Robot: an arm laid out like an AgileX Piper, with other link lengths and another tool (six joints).
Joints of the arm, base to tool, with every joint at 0 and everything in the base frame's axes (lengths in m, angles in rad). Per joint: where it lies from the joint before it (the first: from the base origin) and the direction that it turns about. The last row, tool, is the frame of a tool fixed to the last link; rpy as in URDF.
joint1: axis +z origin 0 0 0.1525
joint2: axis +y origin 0 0 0
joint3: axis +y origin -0.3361 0 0.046
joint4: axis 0.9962 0 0.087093 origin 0.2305 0 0.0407
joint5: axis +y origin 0 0 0
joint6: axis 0.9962 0 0.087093 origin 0.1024 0 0.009
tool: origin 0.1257 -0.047 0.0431 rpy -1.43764 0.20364 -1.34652
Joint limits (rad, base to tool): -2.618..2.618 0..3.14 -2.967..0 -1.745..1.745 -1.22..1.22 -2.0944..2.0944
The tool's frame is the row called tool.
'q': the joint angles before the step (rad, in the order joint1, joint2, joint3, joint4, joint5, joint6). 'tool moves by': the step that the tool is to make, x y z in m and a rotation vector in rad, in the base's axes. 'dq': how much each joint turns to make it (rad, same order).
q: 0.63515, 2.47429, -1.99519, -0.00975, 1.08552, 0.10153
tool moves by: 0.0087, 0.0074, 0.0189, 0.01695, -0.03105, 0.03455
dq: 0.00005, -0.01198, -0.04699, -0.00092, 0.02360, -0.03461
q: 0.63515, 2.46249, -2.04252, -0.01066, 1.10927, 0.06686
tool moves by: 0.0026, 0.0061, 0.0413, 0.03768, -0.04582, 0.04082
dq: -0.00007, -0.07121, -0.00439, 0.01068, 0.01615, -0.04463
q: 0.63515, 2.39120, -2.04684, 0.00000, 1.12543, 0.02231
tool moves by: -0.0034, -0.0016, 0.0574, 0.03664, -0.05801, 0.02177
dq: 0.00006, -0.10708, 0.00782, -0.00001, 0.03083, -0.02226
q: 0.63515, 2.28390, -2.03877, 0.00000, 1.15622, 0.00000
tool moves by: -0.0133, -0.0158, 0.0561, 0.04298, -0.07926, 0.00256
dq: -0.00547, -0.16216, 0.12600, -0.01036, -0.05321, -0.00660
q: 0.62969, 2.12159, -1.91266, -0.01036, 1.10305, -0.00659
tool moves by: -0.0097, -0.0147, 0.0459, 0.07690, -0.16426, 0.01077
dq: -0.00201, -0.18169, 0.23760, -0.03551, -0.23408, -0.00111
